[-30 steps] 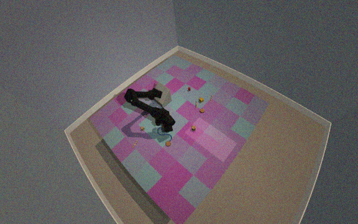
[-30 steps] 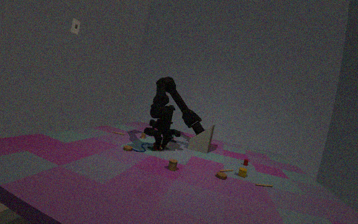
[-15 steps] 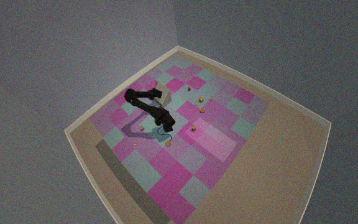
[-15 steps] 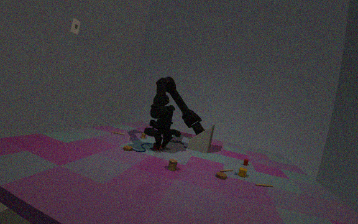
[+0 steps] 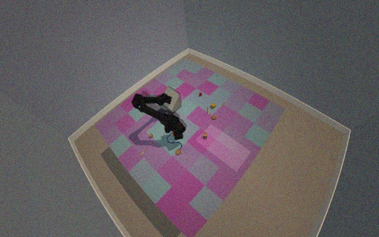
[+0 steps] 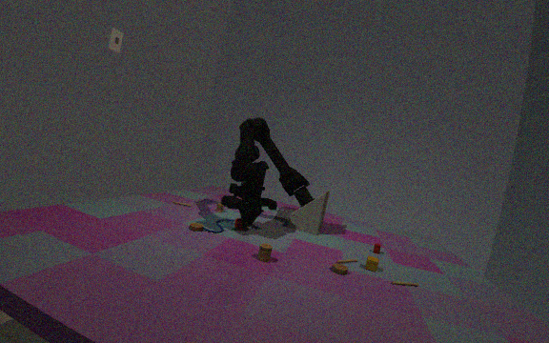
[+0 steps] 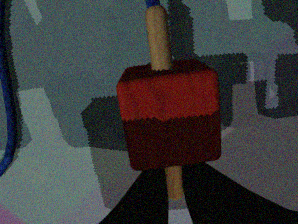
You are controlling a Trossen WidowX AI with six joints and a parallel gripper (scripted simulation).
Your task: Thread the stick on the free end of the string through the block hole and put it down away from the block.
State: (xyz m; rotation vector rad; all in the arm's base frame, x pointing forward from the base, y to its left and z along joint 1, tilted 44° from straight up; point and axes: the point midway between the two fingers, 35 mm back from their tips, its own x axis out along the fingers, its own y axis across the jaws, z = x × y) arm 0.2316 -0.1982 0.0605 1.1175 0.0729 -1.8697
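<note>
The red block is 20 mm behind my gripper tip, 20 mm to the right of it and 10 mm above it. Also, from my gripper tip: yellow cube: 100 mm ahead, 390 mm to the left, 10 mm above.
</note>
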